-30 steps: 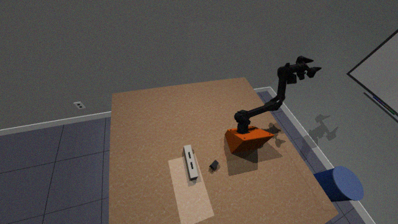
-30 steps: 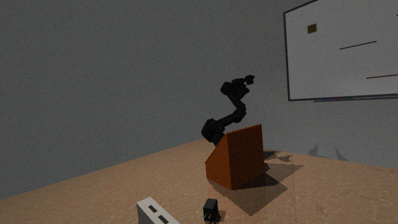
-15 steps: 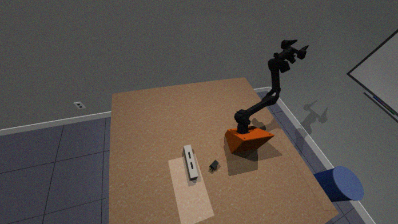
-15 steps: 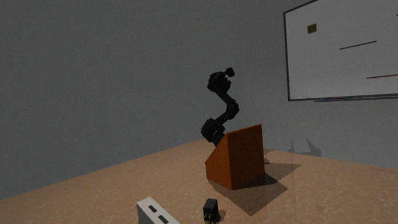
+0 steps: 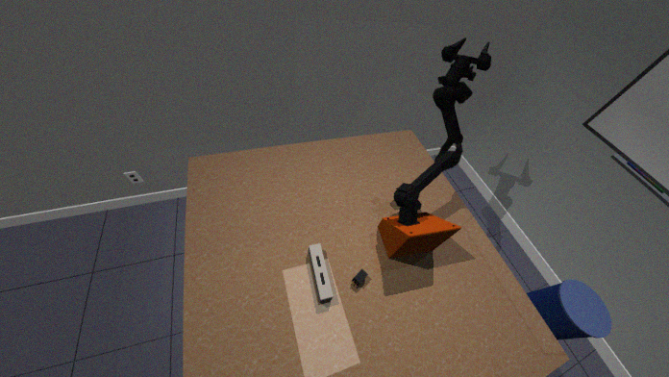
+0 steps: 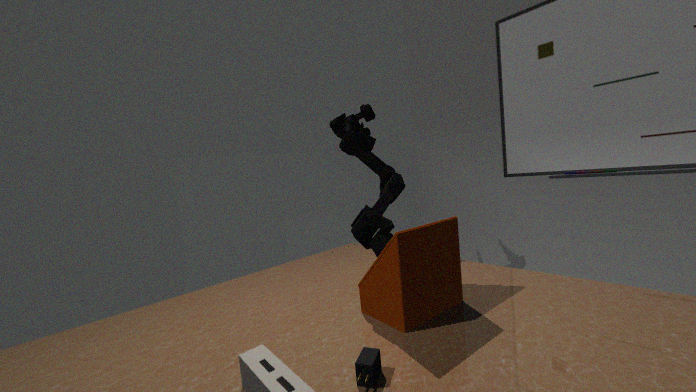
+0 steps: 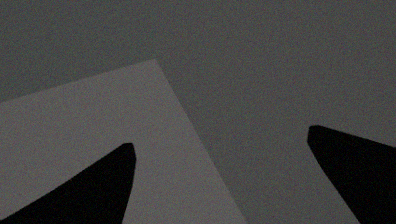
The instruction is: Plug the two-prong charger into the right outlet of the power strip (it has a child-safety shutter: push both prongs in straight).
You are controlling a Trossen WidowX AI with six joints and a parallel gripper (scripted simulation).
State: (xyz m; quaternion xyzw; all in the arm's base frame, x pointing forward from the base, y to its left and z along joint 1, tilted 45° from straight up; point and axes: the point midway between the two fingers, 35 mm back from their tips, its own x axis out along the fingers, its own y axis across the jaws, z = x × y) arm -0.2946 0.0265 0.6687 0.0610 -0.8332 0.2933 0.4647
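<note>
Right now the black two-prong charger is 610 mm ahead of my gripper tip, 600 mm to the left of it and 600 mm below it.
</note>
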